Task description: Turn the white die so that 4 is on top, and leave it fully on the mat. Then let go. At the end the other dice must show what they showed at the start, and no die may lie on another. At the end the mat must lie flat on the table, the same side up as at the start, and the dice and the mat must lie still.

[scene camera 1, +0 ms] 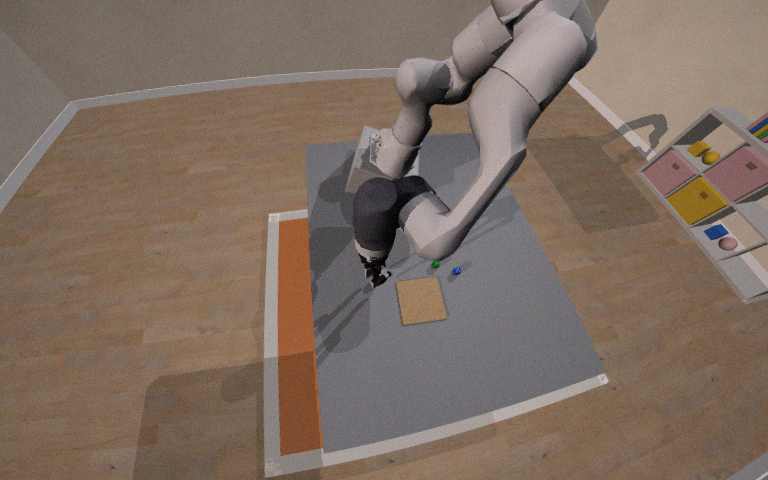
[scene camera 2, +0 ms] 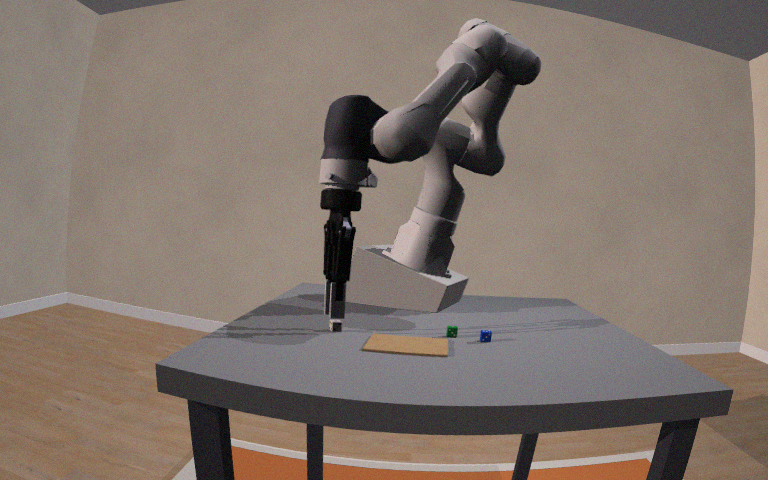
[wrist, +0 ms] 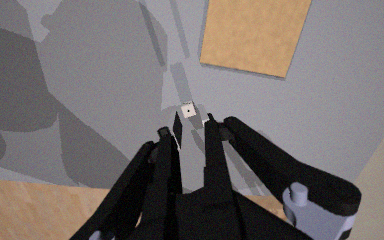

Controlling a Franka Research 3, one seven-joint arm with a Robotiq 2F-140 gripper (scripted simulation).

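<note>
Tan mat (scene camera 1: 420, 300), also (scene camera 2: 421, 346). My gripper (scene camera 2: 333, 316), also (wrist: 189, 115).
</note>
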